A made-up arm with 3 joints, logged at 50 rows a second.
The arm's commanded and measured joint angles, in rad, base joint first. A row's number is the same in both.
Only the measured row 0 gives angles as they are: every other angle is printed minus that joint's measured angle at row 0.
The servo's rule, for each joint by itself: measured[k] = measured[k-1] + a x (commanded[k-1-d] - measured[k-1]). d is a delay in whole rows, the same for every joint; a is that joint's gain. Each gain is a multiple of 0.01, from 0.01 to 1. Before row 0 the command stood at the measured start. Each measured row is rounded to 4 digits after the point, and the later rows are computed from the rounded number. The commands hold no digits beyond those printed.
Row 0, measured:
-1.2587, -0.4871, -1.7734
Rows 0 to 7, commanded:
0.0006, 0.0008, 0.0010
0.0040, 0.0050, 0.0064
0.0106, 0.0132, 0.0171
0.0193, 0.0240, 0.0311
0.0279, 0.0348, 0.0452
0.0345, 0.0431, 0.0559
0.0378, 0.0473, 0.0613
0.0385, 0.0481, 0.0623
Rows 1 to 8, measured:
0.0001, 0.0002, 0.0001
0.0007, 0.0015, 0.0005
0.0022, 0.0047, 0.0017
0.0048, 0.0099, 0.0038
0.0083, 0.0166, 0.0067
0.0122, 0.0238, 0.0101
0.0160, 0.0301, 0.0137
0.0194, 0.0350, 0.0171
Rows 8 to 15, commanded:
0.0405, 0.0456, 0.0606
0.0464, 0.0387, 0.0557
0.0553, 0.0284, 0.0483
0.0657, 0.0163, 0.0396
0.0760, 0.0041, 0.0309
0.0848, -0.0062, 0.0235
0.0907, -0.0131, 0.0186
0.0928, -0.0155, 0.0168
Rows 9 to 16, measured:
0.0226, 0.0379, 0.0201
0.0262, 0.0381, 0.0226
0.0306, 0.0355, 0.0244
0.0359, 0.0303, 0.0255
0.0419, 0.0232, 0.0259
0.0483, 0.0153, 0.0257
0.0547, 0.0076, 0.0252
0.0604, 0.0014, 0.0246

